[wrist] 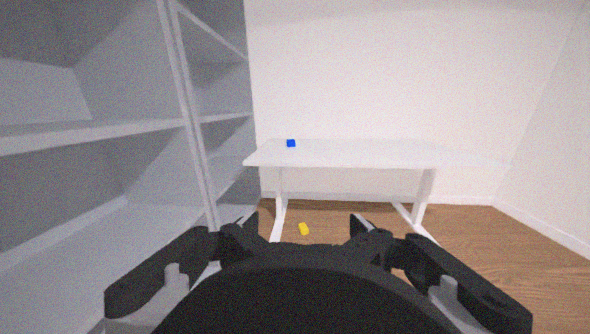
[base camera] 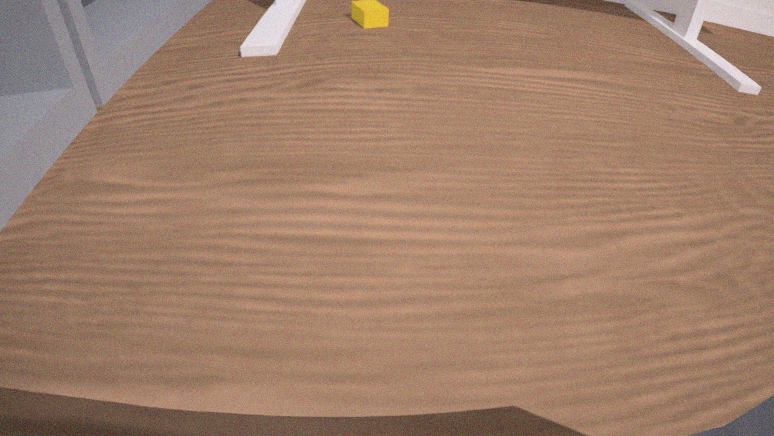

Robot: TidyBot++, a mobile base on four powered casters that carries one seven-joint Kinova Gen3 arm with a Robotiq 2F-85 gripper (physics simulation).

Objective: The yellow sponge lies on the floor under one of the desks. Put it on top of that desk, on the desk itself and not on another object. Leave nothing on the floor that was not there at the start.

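Frame: origin at the arm's base, x ahead, y down, z left, level; centimetres.
Seen in the pictures: gripper, fingertip midpoint: [wrist: 303, 222].
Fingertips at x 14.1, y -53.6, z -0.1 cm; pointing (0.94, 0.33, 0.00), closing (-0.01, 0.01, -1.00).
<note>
A point is followed by its place in that frame.
The yellow sponge [base camera: 369, 14] {z -1.1, x 112.2, y 36.1 cm} [wrist: 303, 229] {z -1.2, x 113.8, y 35.1 cm} lies on the wooden floor under the white desk [wrist: 350, 156] {z -31.7, x 106.4, y -32.3 cm}, nearer its left leg. In the base camera view it is at the top edge, just right of the left foot. My gripper [wrist: 303, 222] {z -0.1, x 14.1, y -53.6 cm} is open, with nothing between its fingers. It is well short of the desk and the sponge; the sponge shows in the gap between the fingertips in the wrist view. A small blue block [wrist: 291, 143] {z 9.1, x 133.4, y -35.2 cm} sits on the desk top, at the left.
The desk's left foot [base camera: 271, 29] {z 21.4, x 106.8, y 37.1 cm} [wrist: 278, 225] {z 21.3, x 120.5, y 37.2 cm} and right foot [base camera: 709, 59] {z -98.4, x 108.1, y 37.5 cm} [wrist: 406, 215] {z -102.0, x 138.4, y 37.2 cm} rest on the floor. A tall grey shelf unit [wrist: 192, 122] {z 53.1, x 80.2, y -57.1 cm} stands close on the left, reaching toward the desk's left end. White walls [wrist: 390, 75] {z -77.6, x 168.2, y -88.8 cm} stand behind the desk and at the right.
</note>
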